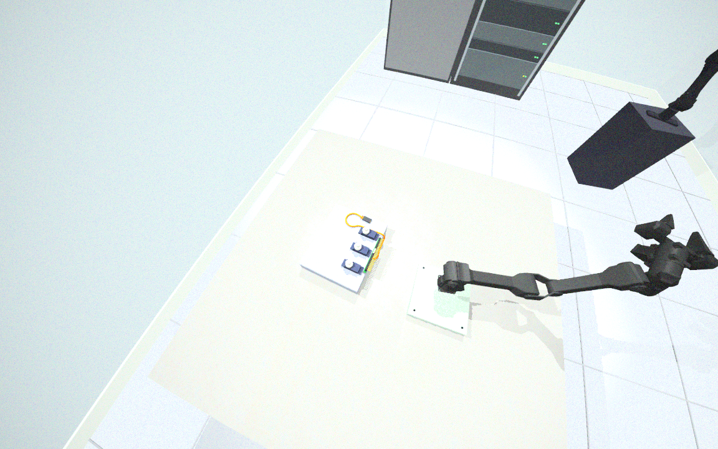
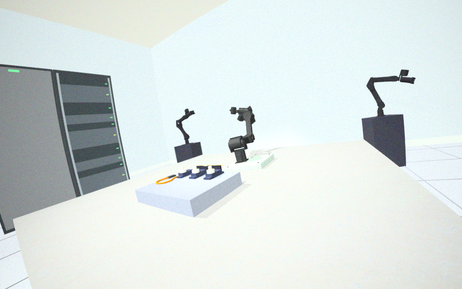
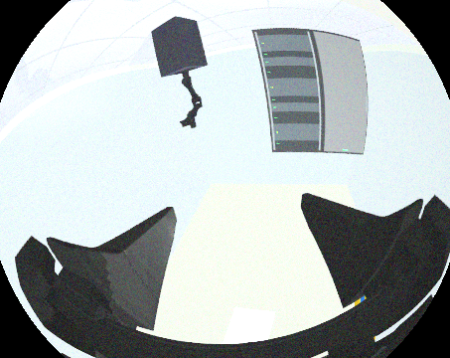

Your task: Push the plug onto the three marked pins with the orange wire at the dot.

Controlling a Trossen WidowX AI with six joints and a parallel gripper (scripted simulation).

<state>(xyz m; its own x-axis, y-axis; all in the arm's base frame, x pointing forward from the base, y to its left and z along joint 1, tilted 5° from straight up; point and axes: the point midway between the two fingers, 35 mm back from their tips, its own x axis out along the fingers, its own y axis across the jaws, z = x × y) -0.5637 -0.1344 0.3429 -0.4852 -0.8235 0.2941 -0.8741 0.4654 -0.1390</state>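
My gripper tip is now 1030 mm short of the printed holder, 100 mm to the right of it and 330 mm above it.
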